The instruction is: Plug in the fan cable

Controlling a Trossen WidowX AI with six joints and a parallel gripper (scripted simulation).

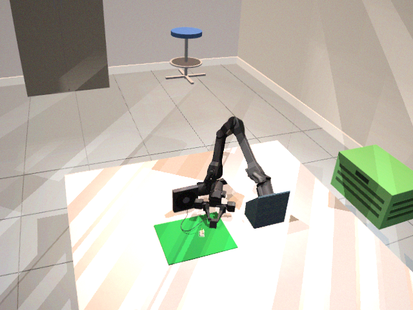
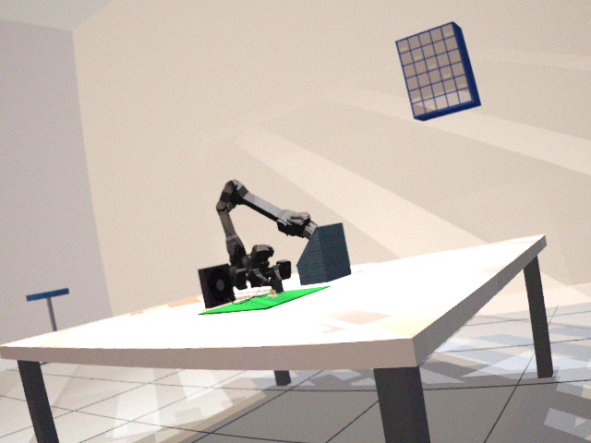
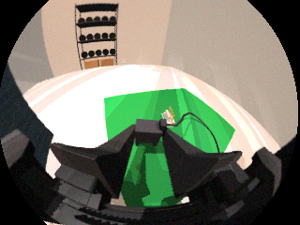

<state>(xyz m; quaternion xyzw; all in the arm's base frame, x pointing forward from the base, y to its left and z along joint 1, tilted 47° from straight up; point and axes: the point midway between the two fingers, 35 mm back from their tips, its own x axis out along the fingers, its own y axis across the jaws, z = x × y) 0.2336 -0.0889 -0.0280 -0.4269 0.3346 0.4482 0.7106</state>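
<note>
The dark plug lies 10 mm below my gripper tip. The rest, counted from my gripper tip: green board 90 mm ahead, 30 mm to the left, 50 mm below; pale four-pin header 60 mm ahead, 30 mm to the left, 40 mm below; black fan 90 mm ahead, 150 mm to the right, 20 mm above.
</note>
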